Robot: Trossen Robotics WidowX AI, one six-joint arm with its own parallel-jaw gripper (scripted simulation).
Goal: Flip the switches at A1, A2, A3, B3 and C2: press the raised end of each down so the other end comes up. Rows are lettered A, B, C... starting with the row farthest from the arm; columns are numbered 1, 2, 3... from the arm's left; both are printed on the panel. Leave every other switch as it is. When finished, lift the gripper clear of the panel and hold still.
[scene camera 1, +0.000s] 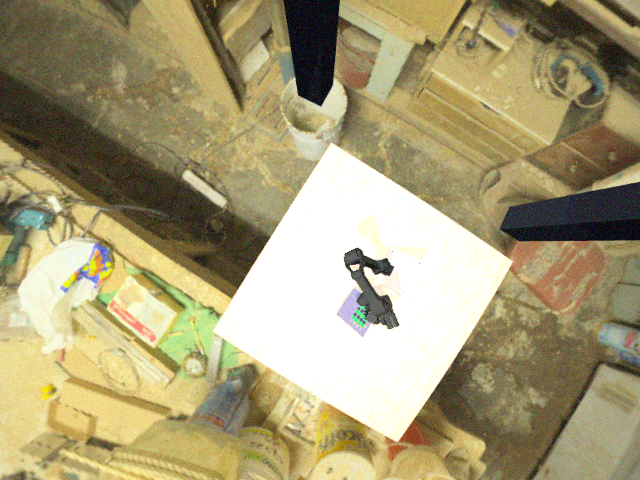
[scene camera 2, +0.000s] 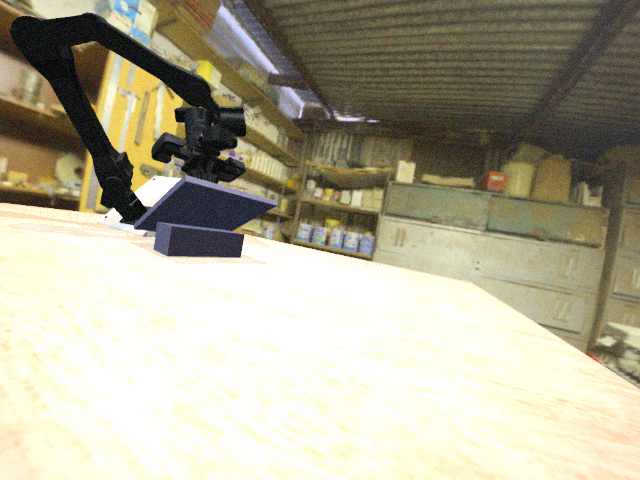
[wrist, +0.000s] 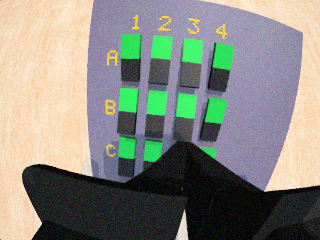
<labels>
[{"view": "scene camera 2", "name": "gripper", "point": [208, 196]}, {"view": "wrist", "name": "gripper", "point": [182, 148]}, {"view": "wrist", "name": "rocker switch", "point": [130, 44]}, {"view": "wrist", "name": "rocker switch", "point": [161, 52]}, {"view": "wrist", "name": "rocker switch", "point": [190, 68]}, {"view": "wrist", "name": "rocker switch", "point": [186, 108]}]
</labels>
